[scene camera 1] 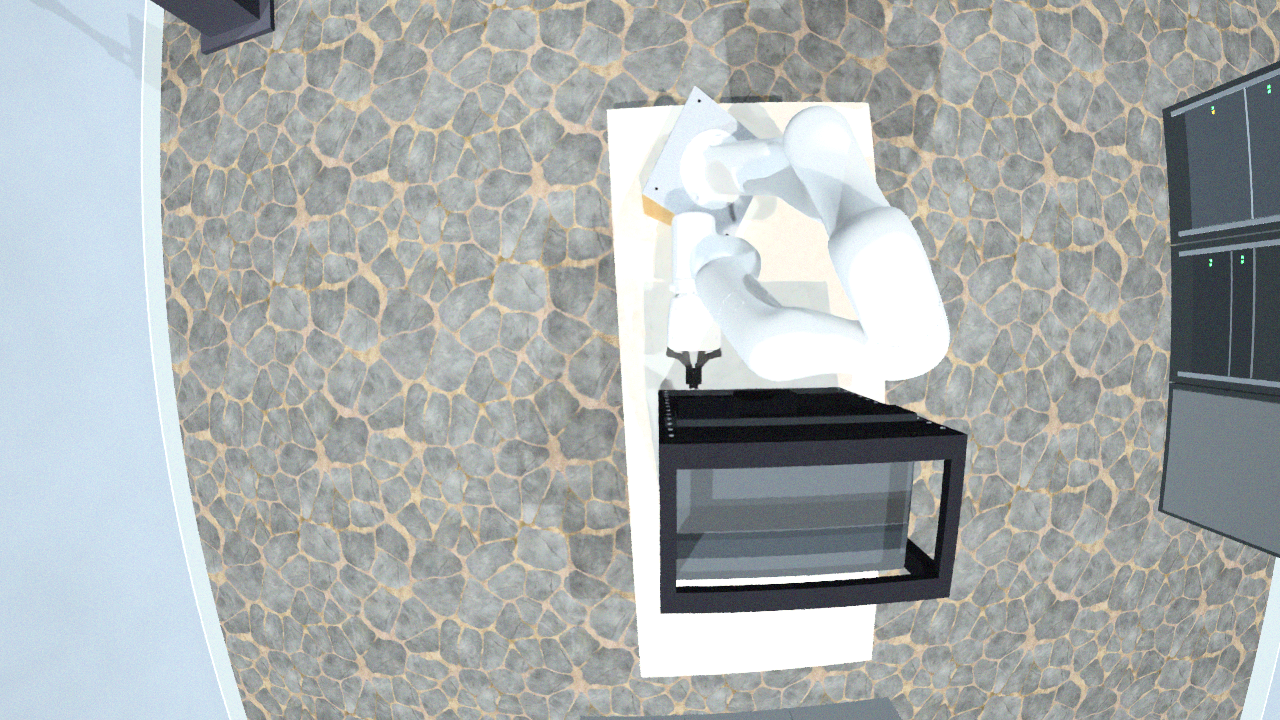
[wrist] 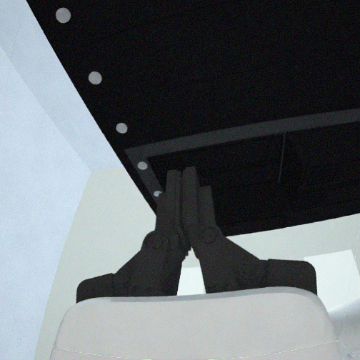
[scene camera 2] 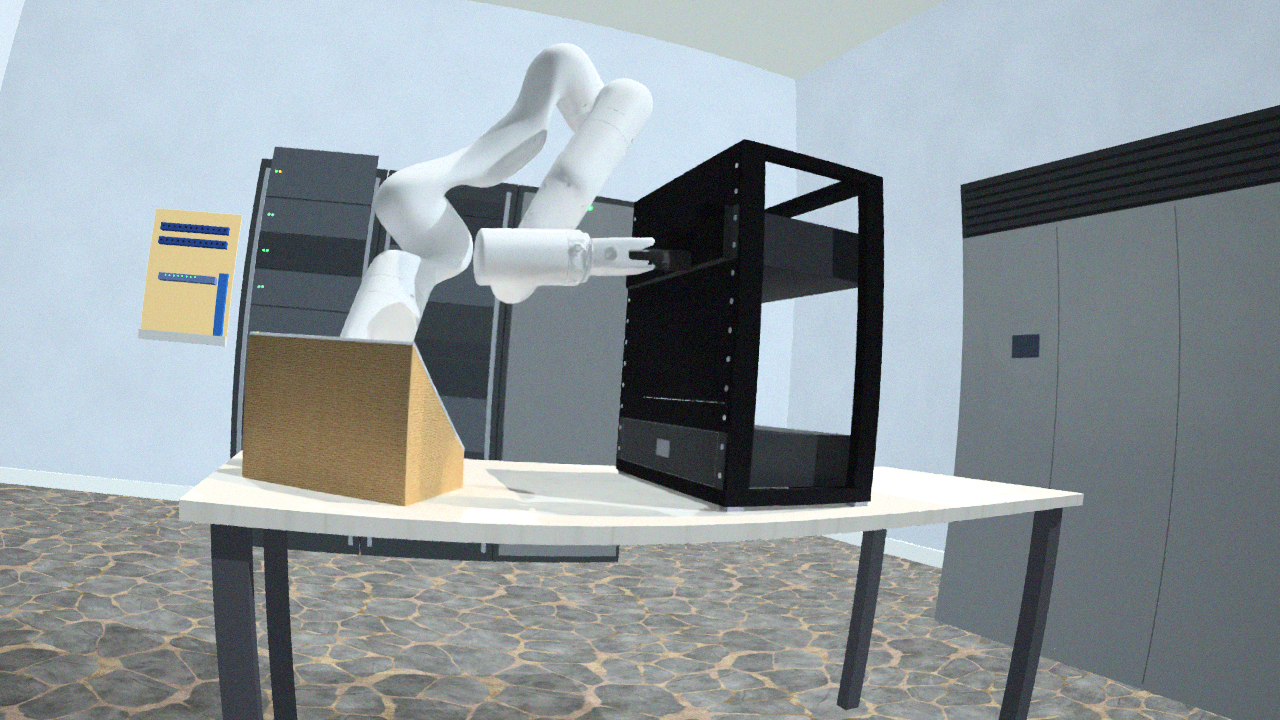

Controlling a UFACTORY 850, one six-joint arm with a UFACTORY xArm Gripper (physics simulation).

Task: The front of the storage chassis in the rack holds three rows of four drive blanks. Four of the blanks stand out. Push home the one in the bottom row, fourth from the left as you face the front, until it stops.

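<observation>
The black rack [scene camera 1: 810, 452] [scene camera 2: 744, 358] [wrist: 107, 102] stands on the table. The storage chassis [scene camera 2: 810, 255] is a dark box in its upper part; its grey front border [wrist: 250, 131] shows in the wrist view. Inside that border the front is nearly black. A thin upright line shows there, but I cannot tell the single drive blanks apart or how far any stands out. My gripper [scene camera 1: 693, 385] [scene camera 2: 684, 259] [wrist: 186, 184] is shut and empty. It points level at the chassis front, near the border's left corner in the wrist view. Whether the tips touch a blank is hidden.
The white table [scene camera 1: 756, 640] [scene camera 2: 966, 492] carries the rack and the arm's wooden base block [scene camera 2: 326, 416]. A lower unit [scene camera 2: 671, 447] with a light label sits at the rack's bottom. Grey cabinets [scene camera 2: 1100, 402] stand at the right, and more racks are behind the arm.
</observation>
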